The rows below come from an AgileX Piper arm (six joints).
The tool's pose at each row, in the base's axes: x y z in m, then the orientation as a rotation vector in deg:
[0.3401 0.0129 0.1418 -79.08 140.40 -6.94]
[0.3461 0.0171 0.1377 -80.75 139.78 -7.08]
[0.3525 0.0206 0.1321 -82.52 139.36 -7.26]
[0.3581 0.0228 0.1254 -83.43 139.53 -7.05]
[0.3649 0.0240 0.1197 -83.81 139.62 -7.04]
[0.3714 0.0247 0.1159 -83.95 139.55 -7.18]
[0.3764 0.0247 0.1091 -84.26 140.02 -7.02]
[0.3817 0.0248 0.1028 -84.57 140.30 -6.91]
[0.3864 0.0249 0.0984 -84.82 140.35 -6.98]
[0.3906 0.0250 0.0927 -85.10 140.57 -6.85]
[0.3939 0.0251 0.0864 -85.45 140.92 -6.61]
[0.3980 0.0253 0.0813 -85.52 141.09 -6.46]
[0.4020 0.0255 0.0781 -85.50 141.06 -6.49]
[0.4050 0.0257 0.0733 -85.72 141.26 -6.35]
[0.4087 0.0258 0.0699 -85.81 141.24 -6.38]
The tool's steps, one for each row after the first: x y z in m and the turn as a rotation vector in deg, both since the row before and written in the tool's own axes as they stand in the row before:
[-0.0054 -0.0017 0.0061 -0.22 0.15 -1.24]
[-0.0047 -0.0022 0.0076 -0.32 0.38 -1.24]
[-0.0029 -0.0021 0.0083 -0.50 0.38 -0.48]
[-0.0028 -0.0039 0.0075 -0.17 0.20 -0.20]
[-0.0027 -0.0043 0.0056 0.06 0.05 -0.12]
[-0.0008 -0.0027 0.0079 -0.40 0.41 -0.02]
[-0.0012 -0.0031 0.0075 -0.29 0.28 -0.09]
[-0.0013 -0.0030 0.0055 -0.07 0.16 -0.14]
[-0.0008 -0.0023 0.0066 -0.26 0.22 -0.09]
[-0.0004 -0.0015 0.0070 -0.40 0.30 -0.08]
[-0.0010 -0.0024 0.0060 -0.18 0.10 0.03]
[-0.0014 -0.0027 0.0041 0.04 -0.02 0.00]
[-0.0006 -0.0015 0.0054 -0.24 0.18 -0.06]
[-0.0011 -0.0025 0.0042 0.00 0.03 -0.06]

